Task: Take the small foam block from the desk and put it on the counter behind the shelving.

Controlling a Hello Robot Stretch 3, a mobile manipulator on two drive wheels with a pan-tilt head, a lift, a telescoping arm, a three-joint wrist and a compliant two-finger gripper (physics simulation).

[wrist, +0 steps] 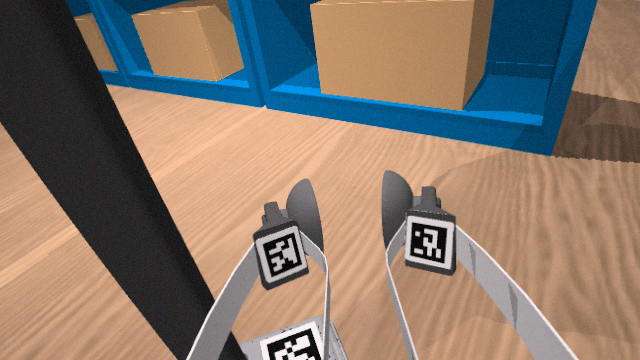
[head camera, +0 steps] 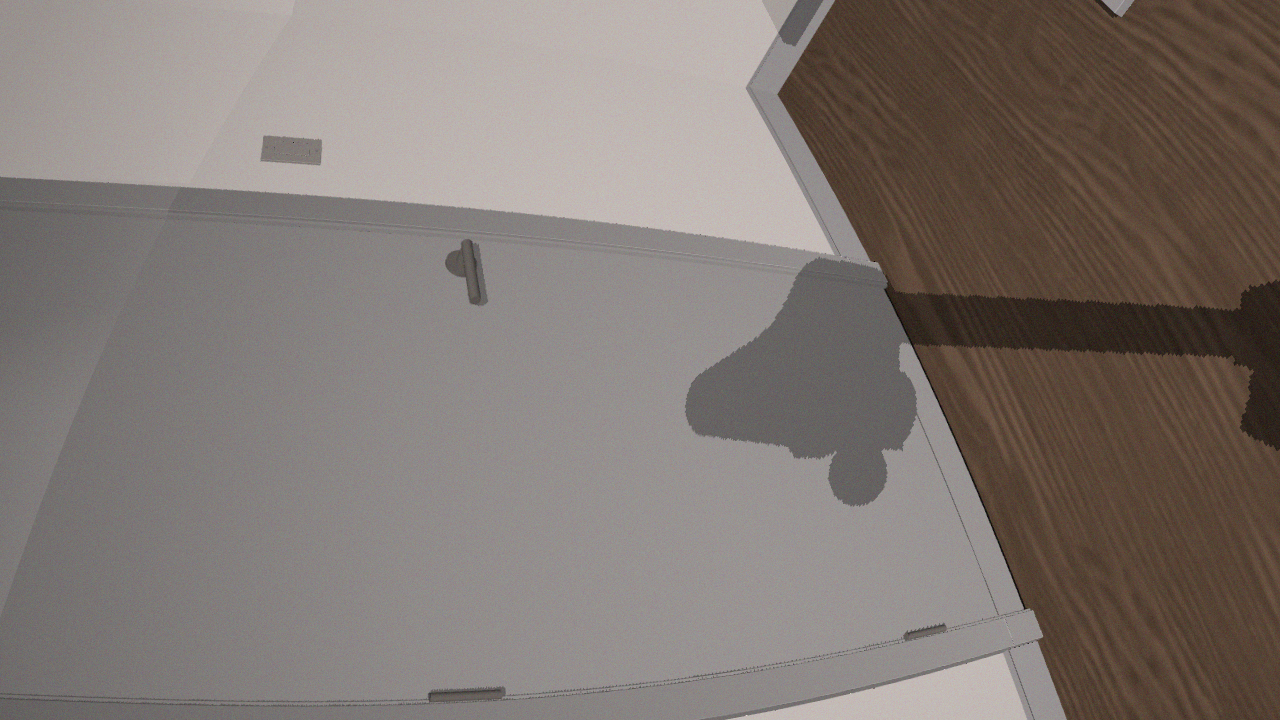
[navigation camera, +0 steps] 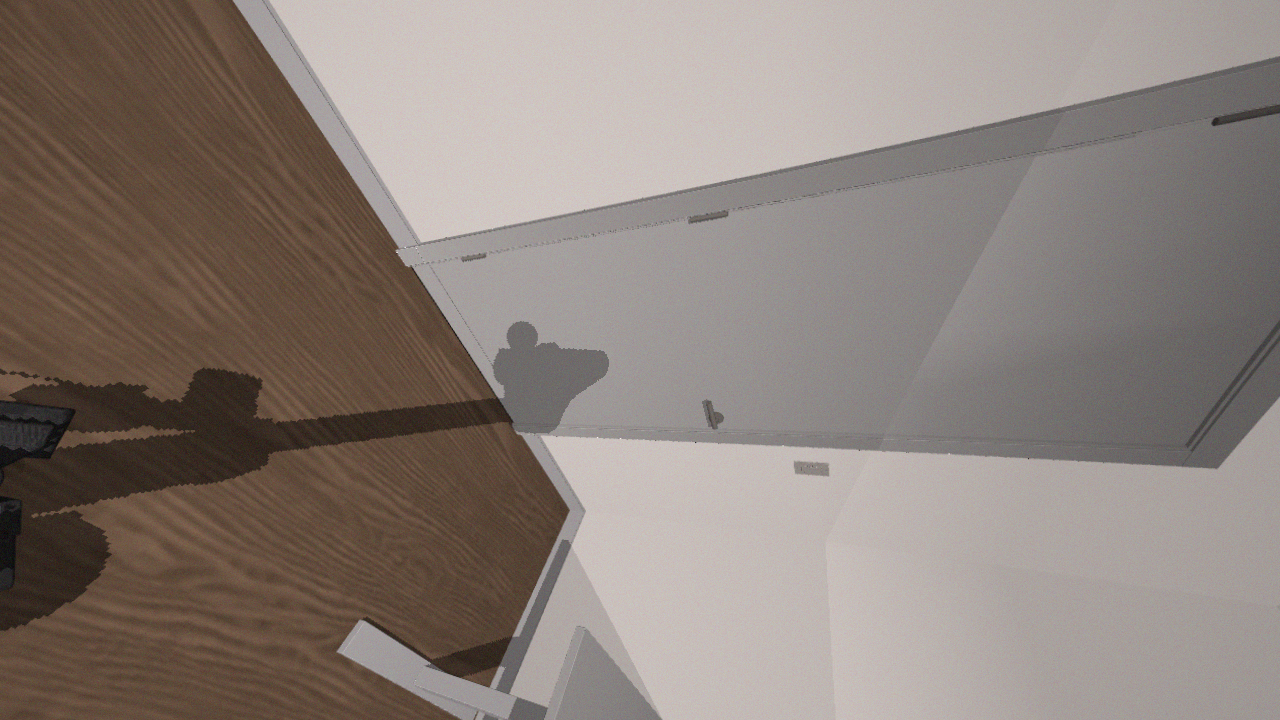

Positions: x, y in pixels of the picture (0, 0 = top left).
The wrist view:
my gripper: 348, 201
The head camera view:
grey door: 270, 449
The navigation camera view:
grey desk: 366, 645
grey door: 1087, 283
